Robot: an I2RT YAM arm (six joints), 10 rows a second.
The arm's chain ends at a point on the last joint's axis. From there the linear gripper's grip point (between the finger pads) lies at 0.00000 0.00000 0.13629 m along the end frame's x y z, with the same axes.
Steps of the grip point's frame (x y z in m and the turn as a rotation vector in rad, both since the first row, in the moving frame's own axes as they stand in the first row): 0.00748 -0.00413 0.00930 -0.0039 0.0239 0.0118; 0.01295 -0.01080 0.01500 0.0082 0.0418 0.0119; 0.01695 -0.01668 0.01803 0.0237 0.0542 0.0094; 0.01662 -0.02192 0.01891 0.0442 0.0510 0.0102; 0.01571 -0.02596 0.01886 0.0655 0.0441 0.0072; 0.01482 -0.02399 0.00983 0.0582 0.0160 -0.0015; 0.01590 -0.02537 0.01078 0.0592 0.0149 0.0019; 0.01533 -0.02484 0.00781 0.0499 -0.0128 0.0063
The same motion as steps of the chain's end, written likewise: 0.00423 -0.00468 0.00934 -0.0039 0.0239 0.0118; 0.00725 -0.00972 0.01512 0.0082 0.0418 0.0119; 0.00955 -0.01349 0.01827 0.0237 0.0542 0.0094; 0.00964 -0.01594 0.01922 0.0442 0.0510 0.0102; 0.00967 -0.01706 0.01928 0.0655 0.0441 0.0072; 0.01265 -0.01606 0.01008 0.0582 0.0160 -0.0015; 0.01386 -0.01731 0.01103 0.0592 0.0149 0.0019; 0.01705 -0.01804 0.00799 0.0499 -0.0128 0.0063
